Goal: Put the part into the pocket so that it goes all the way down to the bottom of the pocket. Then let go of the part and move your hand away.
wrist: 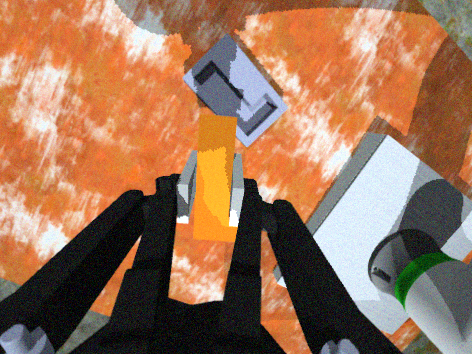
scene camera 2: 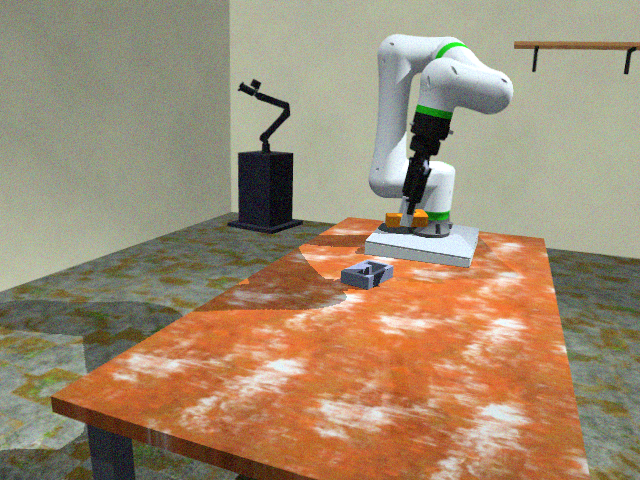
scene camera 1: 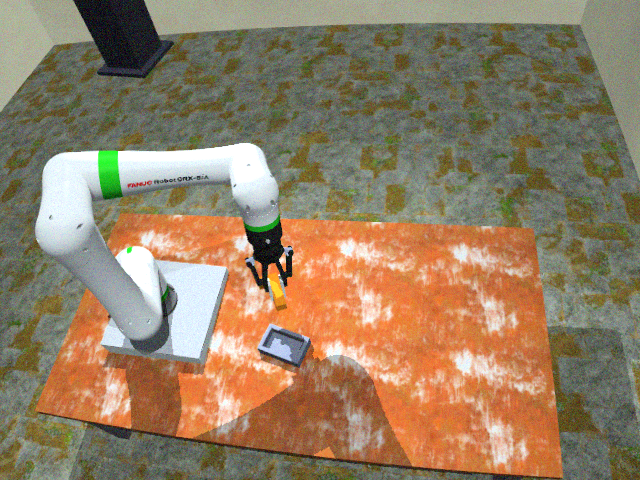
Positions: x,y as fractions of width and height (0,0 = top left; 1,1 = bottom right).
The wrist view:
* gripper: 0.46,0.47
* orange part: 0.46,0.40, held by the gripper
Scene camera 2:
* gripper: 0.63,0.47
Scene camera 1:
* gripper: 0.43,0.62
